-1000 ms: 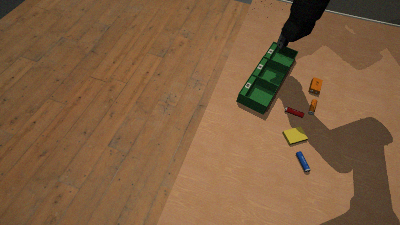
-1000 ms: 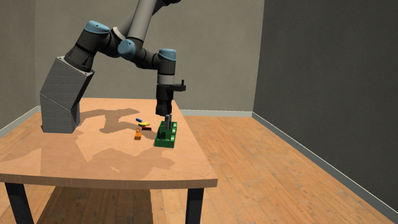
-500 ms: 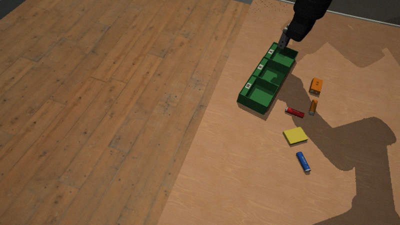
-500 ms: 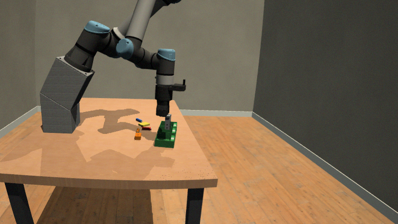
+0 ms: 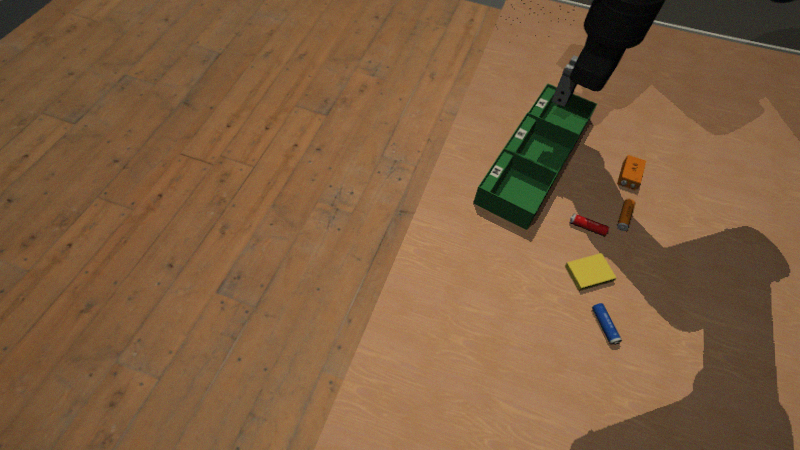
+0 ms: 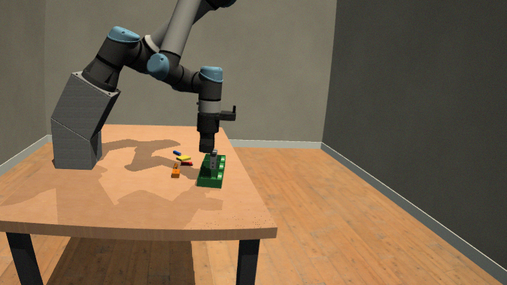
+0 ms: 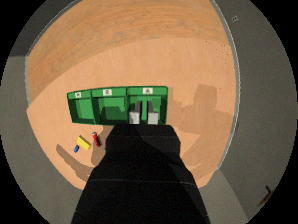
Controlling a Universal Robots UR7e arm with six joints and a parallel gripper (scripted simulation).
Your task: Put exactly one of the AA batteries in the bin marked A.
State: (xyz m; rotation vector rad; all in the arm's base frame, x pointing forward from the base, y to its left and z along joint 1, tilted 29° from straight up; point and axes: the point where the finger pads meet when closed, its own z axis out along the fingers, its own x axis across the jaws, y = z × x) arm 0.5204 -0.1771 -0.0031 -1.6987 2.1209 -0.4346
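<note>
My hand is 80 mm to the right of the green three-compartment bin, 50 mm above it and 10 mm short of it. The rest, counted from my hand: orange AA battery (140 mm to the left, 130 mm behind, 60 mm below); then orange block battery (130 mm behind, 70 mm to the left, 60 mm below); then red AA battery (170 mm to the left, 90 mm behind, 60 mm below).
</note>
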